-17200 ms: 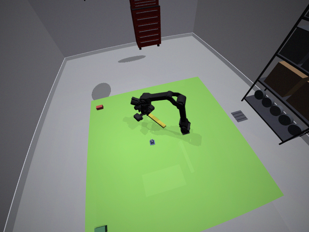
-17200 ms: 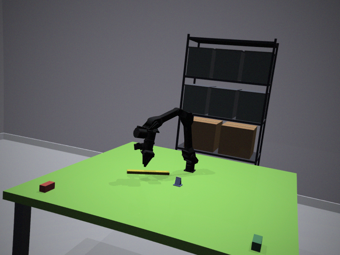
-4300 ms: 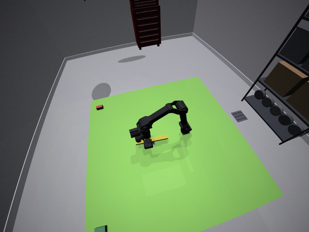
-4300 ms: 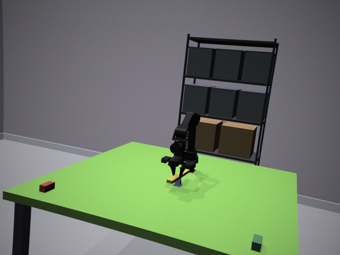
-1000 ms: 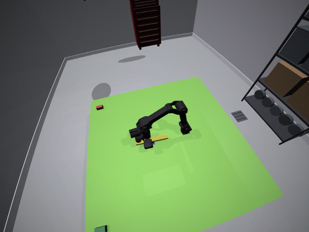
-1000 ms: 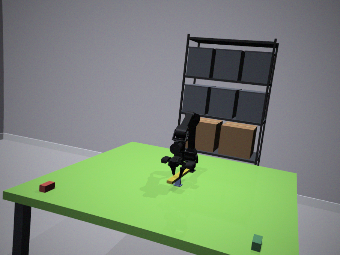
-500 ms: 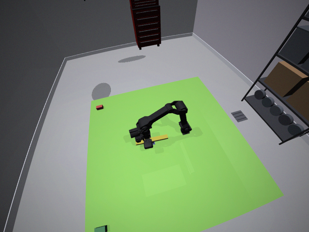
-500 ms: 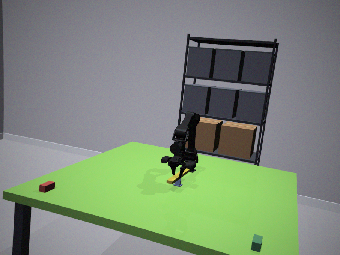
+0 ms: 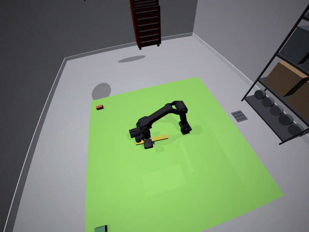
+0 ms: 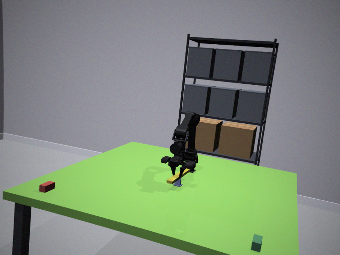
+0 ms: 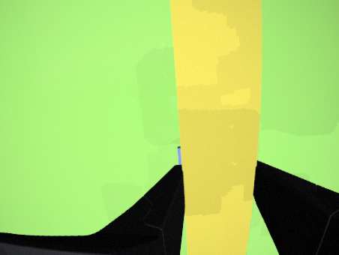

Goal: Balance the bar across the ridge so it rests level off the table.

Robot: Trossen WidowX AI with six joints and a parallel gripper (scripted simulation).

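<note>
Right now the yellow bar is 30 mm behind my gripper tip. Also, from my gripper tip: red block: 410 mm ahead, 520 mm to the right, 40 mm below; then green block: 410 mm ahead, 480 mm to the left, 40 mm below.
</note>
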